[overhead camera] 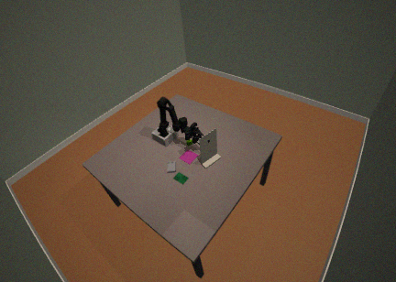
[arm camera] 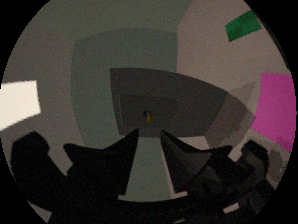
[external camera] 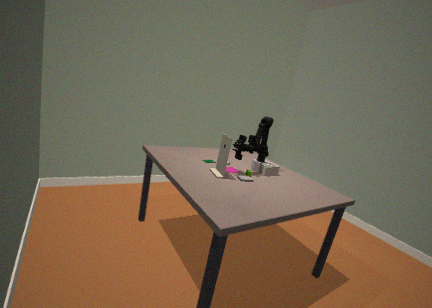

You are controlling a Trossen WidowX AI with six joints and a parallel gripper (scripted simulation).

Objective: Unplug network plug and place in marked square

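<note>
Now: gripper tip 5 cm short of the network plug and 1 cm to the left of it. Round my gripper tip: magenta square (11 cm behind, 8 cm to the right, 22 cm below); then upright pale panel (7 cm ahead, 2 cm to the right, 8 cm below); then green cube (19 cm behind, 4 cm to the left, 20 cm below).
</note>
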